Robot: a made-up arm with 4 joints.
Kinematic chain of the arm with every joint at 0, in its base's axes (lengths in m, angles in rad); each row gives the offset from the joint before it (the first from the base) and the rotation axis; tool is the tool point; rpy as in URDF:
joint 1: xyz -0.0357 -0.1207 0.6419 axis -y
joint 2: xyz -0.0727 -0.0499 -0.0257 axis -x
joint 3: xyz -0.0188 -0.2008 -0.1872 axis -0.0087 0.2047 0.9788
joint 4: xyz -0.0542 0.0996 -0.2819 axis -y
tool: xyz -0.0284 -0.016 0.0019 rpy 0 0 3.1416
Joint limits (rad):
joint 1: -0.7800..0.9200
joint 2: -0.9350..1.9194
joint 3: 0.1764..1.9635
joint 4: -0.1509..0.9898
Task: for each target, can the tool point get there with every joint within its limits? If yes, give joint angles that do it. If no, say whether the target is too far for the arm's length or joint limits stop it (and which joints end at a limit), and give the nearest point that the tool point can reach.
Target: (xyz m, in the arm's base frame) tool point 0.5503 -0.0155 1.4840
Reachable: no: too far | nearest point 0.1665 -0.4282 1.1102 | short by 0.676 m
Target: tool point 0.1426 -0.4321 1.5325
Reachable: no: too far | nearest point 0.0660 -0.4481 1.1497 | short by 0.391 m
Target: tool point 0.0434 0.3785 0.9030
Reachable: no: joint limits stop it (at a limit: joint 1, joint 2, joint 3, joint 4) | nearest point -0.4611 0.1198 0.4912 | short by 0.701 m
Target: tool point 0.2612 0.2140 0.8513
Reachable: no: joint limits stop it (at a limit: joint 1, joint 2, joint 3, joint 4) | nearest point 0.1870 0.1443 0.2373 | short by 0.622 m
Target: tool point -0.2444 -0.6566 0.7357
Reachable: yes | joints -0.1773 1.4041 0.4026 0.2556
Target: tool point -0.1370 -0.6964 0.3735
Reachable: yes | joints 0.4749 0.5564 1.7370 0.0768
